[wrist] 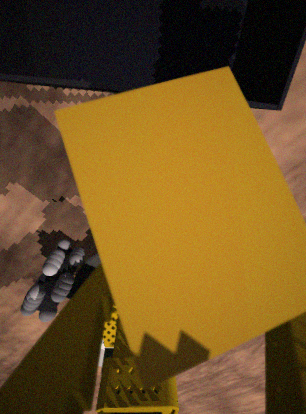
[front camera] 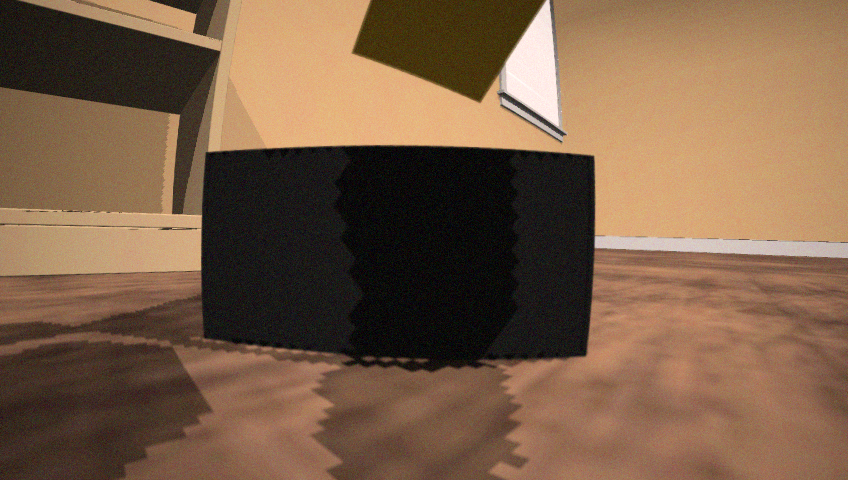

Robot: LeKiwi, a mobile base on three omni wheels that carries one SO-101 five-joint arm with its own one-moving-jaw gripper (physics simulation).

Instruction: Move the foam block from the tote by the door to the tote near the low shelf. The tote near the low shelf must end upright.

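Places are measured from the arm's base along level axes (x ahead, y right, z down), in millimetres.
Where they show: end effector, tool point: (wrist: 122,267).
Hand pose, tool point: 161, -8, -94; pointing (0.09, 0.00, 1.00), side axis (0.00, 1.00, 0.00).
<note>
After its pixels a point has its place, as x, y, z.
The yellow foam block (front camera: 446,41) @[149, 5, -27] (wrist: 175,200) @[194, 5, -106] is held aloft. It fills the middle of the wrist view, and its shaded lower part shows at the top of the front view. My gripper (wrist: 192,305) is shut on the block, with one jaw at its lower left and the other at its lower right; the tips are hidden by the block. A black tote (front camera: 273,249) @[219, -73, 40] (wrist: 75,45) @[255, -70, 86] stands upright on the floor straight ahead, close in front of the base, beyond the block's far edge in the wrist view. Its inside cannot be made out. The other tote does not show.
A pale wooden shelf (front camera: 101,243) @[412, -401, 51] stands behind the tote on the left. A window (front camera: 535,71) @[2202, 732, -1058] is in the wall behind, and a white baseboard (front camera: 714,245) @[1873, 1845, 44] runs along the right. A grey roller wheel (wrist: 52,285) of my base shows at the left of the wrist view.
</note>
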